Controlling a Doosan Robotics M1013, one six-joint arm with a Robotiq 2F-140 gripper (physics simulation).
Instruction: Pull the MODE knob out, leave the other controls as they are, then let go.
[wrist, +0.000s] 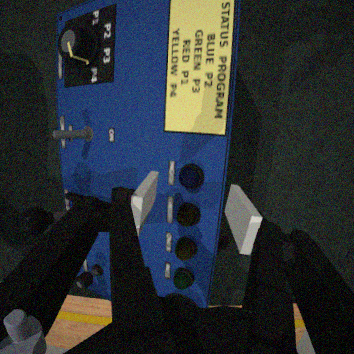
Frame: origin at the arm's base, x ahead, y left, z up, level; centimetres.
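Seen in the pictures: gripper, fingertip midpoint: (191, 191).
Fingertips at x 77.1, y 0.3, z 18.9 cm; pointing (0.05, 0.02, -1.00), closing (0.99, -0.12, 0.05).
A point is followed by its place in that frame.
Several round controls run down the right part of the blue panel (140, 110) {x 70.7, y 8.4, z 12.5 cm}: a dark blue one (191, 176) {x 77.1, y 1.5, z 17.2 cm} at the top, a brownish one (188, 214) {x 77.0, y -3.0, z 17.1 cm}, an olive one (185, 247) {x 76.9, y -7.6, z 16.8 cm} and a dark green one (183, 277) {x 77.0, y -12.3, z 16.7 cm}. Small white labels stand beside them, too blurred to read, so I cannot tell which is the MODE knob. My gripper (191, 191) {x 77.1, y 0.3, z 18.9 cm} is open, with its pale fingertips on either side of this column in the view, about level with the upper two. Nothing is held between them. The fingers' distance from the panel is hard to judge.
A rotary selector (68, 41) {x 61.1, y 17.0, z 11.8 cm} points toward P4 at the upper left. A toggle lever (72, 134) {x 61.0, y 5.1, z 11.0 cm} sticks out below it. A dark ball-ended lever (40, 220) {x 57.2, y -6.2, z 15.0 cm} is at the left, partly behind the gripper. A yellow status plate (197, 112) {x 77.4, y 8.2, z 15.5 cm} is at the top; a wooden surface (75, 335) lies below.
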